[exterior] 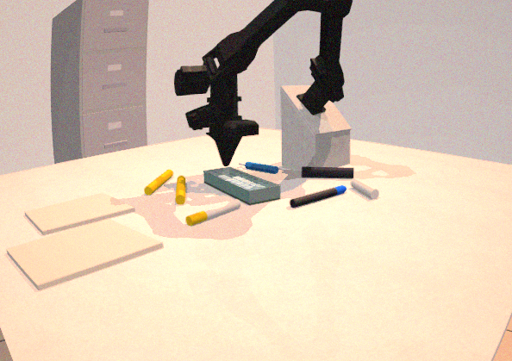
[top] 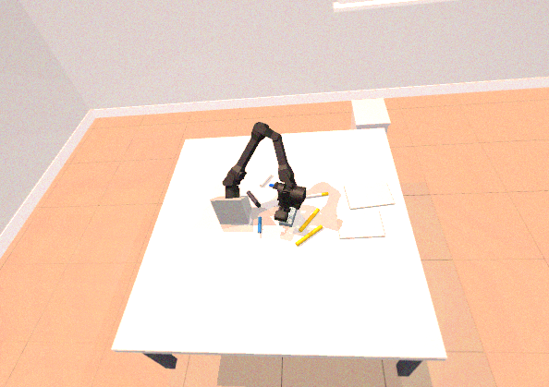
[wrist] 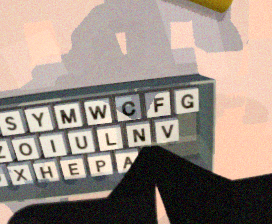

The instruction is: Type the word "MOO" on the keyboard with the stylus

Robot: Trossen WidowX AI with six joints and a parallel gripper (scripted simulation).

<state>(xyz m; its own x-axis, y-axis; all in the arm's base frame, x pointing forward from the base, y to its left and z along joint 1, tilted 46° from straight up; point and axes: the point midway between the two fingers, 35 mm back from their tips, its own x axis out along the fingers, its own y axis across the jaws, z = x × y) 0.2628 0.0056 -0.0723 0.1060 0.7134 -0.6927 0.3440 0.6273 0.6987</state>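
Now: gripper tip 14 cm past the stylus, 6 cm to the left of it and 3 cm above it. The rest, counted from my gripper tip: black bar 17 cm behind, 14 cm to the left, 3 cm below; blue-capped pen 23 cm to the left, 4 cm behind, 3 cm below; yellow-capped pen 18 cm ahead, 13 cm to the left, 3 cm below.
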